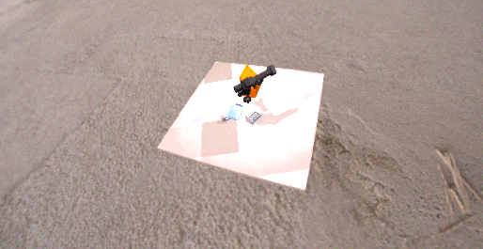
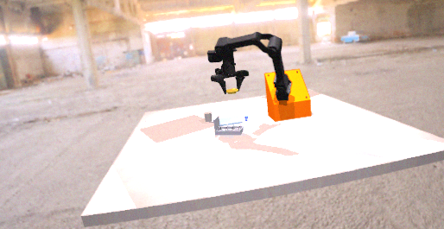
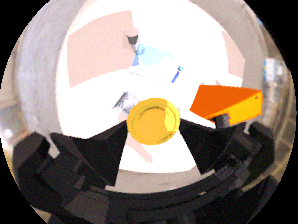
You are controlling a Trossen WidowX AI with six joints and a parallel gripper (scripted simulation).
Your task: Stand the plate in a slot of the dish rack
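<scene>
Now: the grey dish rack 17 cm below my gripper tip, 5 cm to the left of it and 4 cm ahead of it. From my gripper tip the other things lie so: blue spoon (19 cm below, 16 cm to the right, 8 cm behind); yellow plate (1 cm above); light blue mat (19 cm below, 15 cm to the right, 3 cm ahead).
</scene>
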